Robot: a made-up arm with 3 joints. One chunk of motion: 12 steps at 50 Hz.
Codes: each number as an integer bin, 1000 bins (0 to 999) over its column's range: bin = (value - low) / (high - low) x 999, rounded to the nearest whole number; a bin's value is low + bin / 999 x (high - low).
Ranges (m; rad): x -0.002..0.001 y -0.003..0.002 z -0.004..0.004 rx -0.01..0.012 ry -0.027..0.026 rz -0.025..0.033
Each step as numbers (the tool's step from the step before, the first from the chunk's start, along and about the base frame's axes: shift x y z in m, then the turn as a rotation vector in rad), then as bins.
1 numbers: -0.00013 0.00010 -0.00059 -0.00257 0.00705 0.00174
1 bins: 623 619 426 337 642 461
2 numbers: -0.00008 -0.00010 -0.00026 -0.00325 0.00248 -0.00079
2 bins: 639 579 467 307 556 417
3 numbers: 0.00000 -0.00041 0.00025 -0.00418 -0.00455 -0.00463
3 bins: 666 517 531 264 423 351
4 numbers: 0.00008 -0.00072 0.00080 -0.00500 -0.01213 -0.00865
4 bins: 693 456 599 227 280 282
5 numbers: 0.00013 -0.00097 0.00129 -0.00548 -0.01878 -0.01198
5 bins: 709 406 661 205 155 224
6 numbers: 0.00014 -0.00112 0.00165 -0.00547 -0.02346 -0.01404
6 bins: 713 376 706 206 67 189
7 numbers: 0.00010 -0.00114 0.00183 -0.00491 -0.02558 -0.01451
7 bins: 699 372 728 231 27 181
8 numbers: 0.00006 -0.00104 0.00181 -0.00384 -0.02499 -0.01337
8 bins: 686 392 726 280 38 200
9 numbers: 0.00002 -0.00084 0.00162 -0.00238 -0.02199 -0.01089
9 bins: 673 432 702 346 94 243
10 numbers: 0.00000 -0.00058 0.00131 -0.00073 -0.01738 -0.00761
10 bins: 666 484 663 421 181 300
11 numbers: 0.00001 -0.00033 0.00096 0.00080 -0.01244 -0.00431
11 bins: 669 533 619 490 274 356
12 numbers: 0.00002 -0.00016 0.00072 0.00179 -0.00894 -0.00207
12 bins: 673 567 589 535 340 395
